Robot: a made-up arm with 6 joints. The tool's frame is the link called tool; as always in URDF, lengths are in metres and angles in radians. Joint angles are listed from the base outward.
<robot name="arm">
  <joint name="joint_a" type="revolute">
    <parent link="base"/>
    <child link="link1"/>
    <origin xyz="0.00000 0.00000 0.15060" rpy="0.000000 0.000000 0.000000"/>
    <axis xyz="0 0 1"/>
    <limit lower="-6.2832" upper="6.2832"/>
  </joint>
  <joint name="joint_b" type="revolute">
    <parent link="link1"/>
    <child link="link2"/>
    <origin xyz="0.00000 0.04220 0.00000" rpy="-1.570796 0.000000 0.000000"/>
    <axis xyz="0 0 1"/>
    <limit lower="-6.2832" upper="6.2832"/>
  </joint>
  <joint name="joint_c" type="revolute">
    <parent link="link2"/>
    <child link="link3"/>
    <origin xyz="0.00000 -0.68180 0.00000" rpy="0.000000 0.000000 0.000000"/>
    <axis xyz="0 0 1"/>
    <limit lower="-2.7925" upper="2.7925"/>
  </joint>
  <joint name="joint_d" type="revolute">
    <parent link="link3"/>
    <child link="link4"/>
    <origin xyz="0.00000 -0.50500 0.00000" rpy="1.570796 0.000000 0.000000"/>
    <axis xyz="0 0 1"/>
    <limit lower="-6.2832" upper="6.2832"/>
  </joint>
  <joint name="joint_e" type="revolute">
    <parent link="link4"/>
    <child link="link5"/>
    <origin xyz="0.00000 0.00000 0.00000" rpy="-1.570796 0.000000 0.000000"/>
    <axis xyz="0 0 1"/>
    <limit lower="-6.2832" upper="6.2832"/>
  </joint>
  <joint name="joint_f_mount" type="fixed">
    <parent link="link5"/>
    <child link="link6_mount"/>
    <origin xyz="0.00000 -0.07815 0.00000" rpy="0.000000 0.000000 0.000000"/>
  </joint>
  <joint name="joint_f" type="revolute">
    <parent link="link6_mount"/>
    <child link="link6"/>
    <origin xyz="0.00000 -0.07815 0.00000" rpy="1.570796 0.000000 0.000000"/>
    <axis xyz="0 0 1"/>
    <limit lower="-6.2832" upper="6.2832"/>
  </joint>
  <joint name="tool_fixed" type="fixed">
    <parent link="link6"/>
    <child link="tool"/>
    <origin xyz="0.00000 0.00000 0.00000" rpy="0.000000 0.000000 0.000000"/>
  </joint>
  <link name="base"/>
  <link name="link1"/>
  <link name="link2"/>
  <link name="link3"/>
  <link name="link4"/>
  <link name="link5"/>
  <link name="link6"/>
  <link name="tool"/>
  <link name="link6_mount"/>
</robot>
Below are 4 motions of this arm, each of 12 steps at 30 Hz.
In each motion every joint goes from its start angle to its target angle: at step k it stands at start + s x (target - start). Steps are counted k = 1, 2, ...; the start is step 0. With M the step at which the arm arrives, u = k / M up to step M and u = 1 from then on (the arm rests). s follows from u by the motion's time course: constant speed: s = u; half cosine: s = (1 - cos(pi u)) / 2; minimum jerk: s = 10 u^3 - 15 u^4 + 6 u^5.
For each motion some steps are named. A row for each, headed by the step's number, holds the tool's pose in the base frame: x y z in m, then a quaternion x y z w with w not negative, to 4 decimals.
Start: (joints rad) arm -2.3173 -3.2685 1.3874 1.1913 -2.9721 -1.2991
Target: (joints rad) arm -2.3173 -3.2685 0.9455 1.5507 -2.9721 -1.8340
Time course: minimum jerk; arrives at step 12
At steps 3, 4, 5, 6, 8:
3: 0.1754 0.1641 -0.6563 0.0135 -0.5955 0.4763 0.6468
4: 0.1710 0.1598 -0.6706 0.0361 -0.5733 0.4551 0.6804
5: 0.1648 0.1536 -0.6886 0.0620 -0.5430 0.4243 0.7220
6: 0.1571 0.1457 -0.7080 0.0869 -0.5071 0.3853 0.7660
8: 0.1404 0.1283 -0.7427 0.1213 -0.4355 0.2999 0.8400

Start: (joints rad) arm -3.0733 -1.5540 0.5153 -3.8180 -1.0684 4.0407
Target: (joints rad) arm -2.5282 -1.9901 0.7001 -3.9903 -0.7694 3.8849
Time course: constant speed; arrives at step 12
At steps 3, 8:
3: 1.1277 0.2790 0.4426 -0.1460 -0.2725 -0.8946 0.3228
8: 1.0653 0.5378 0.2606 -0.2123 -0.2985 -0.8566 0.3635

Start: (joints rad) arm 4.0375 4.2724 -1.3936 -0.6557 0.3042 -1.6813
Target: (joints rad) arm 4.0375 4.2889 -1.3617 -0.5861 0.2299 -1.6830
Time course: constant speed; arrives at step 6
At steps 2, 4, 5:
2: 0.3206 0.3738 -0.7803 0.0241 -0.9963 -0.0454 0.0687
4: 0.3287 0.3793 -0.7793 0.0146 -0.9972 -0.0382 0.0621
5: 0.3327 0.3820 -0.7787 0.0098 -0.9976 -0.0347 0.0590

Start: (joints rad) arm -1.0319 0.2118 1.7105 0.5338 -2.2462 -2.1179
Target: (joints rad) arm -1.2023 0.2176 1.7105 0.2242 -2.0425 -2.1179
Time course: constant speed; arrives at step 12
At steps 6, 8, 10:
6: 0.2492 -0.5256 0.7853 -0.1993 0.0134 0.9712 0.1298
8: 0.2419 -0.5362 0.7879 -0.1723 0.0116 0.9763 0.1302
10: 0.2345 -0.5466 0.7900 -0.1448 0.0090 0.9807 0.1314

